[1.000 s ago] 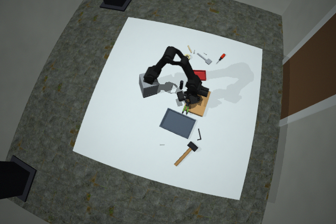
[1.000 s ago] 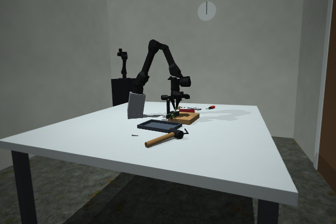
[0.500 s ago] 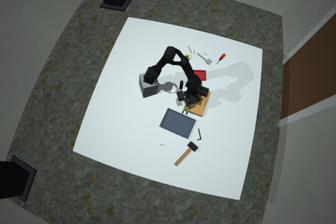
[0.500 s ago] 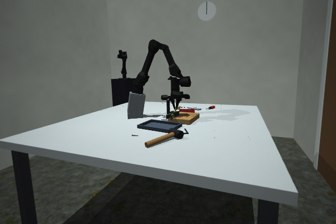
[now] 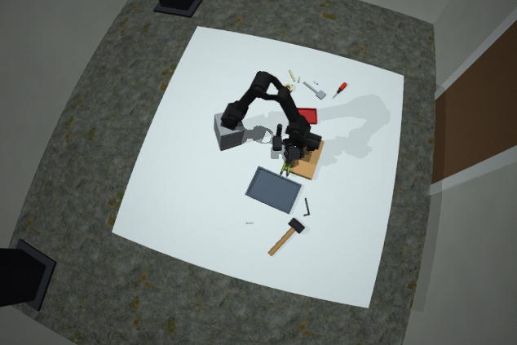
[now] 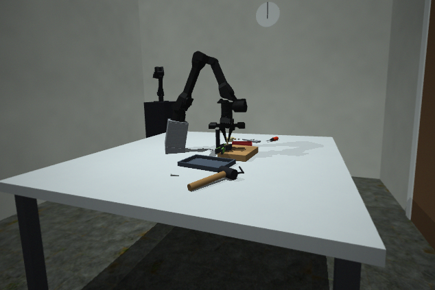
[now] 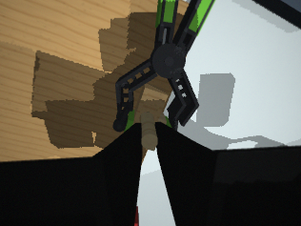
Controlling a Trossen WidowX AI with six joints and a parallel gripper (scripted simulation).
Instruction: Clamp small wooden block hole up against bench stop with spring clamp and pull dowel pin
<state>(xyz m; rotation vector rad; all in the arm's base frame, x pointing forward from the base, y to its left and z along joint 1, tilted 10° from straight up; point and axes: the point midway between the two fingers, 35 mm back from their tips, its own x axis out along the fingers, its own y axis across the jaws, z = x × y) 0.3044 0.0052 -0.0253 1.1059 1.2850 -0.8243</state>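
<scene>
Now: the dowel pin 40 mm below my hand. The rest, counted from my hand: dark tray: 190 mm to the right, 100 mm below, 20 mm behind; wooden board: 90 mm below, 60 mm ahead, 10 mm to the left; small wooden block: 60 mm below.
</scene>
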